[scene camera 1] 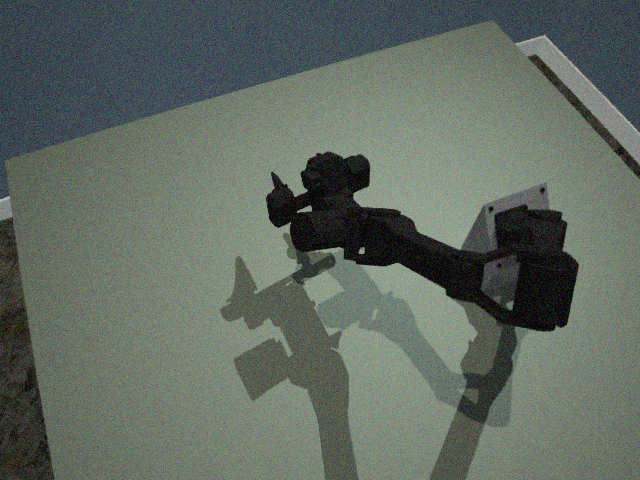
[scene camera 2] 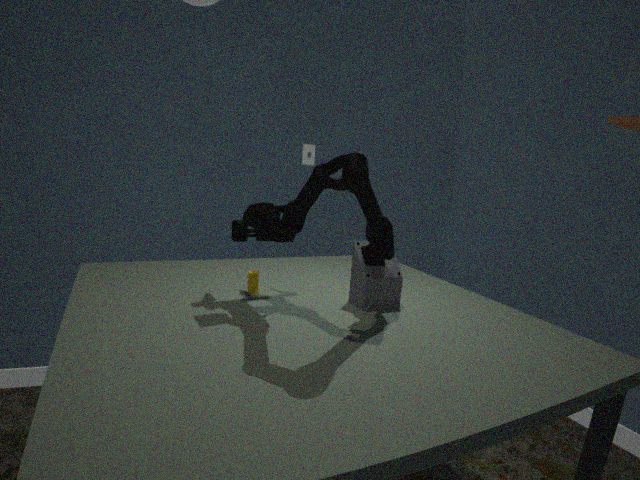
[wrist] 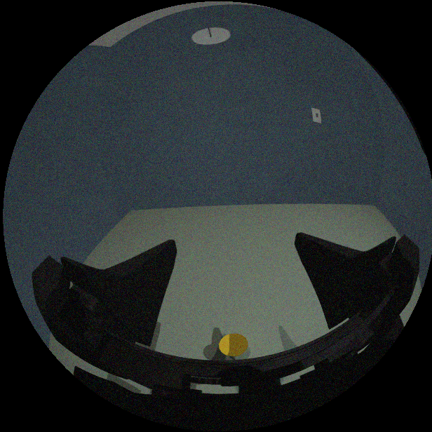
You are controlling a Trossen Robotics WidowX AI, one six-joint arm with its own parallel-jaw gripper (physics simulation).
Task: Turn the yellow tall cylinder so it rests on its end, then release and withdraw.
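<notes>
The yellow tall cylinder (scene camera 2: 252,283) stands upright on its end on the table in the scene camera 2 view. In the wrist view its round top (wrist: 233,345) shows low, near the middle, just above the gripper's dark body. In the scene camera 1 view it does not show; the arm hides that spot. My gripper (scene camera 2: 239,230) (wrist: 237,243) is open and empty, with its fingers wide apart. It is level and hangs well above the cylinder, with a gap between them. In the wrist view the cylinder's top is below the space between the fingers.
The pale green table (scene camera 1: 155,180) (scene camera 2: 155,413) (wrist: 240,280) carries the arm's grey base (scene camera 2: 374,289) on the right in the scene camera 2 view. Dark shadows of the arm lie across the table top. A blue wall with an outlet (scene camera 2: 308,154) (wrist: 316,115) stands behind.
</notes>
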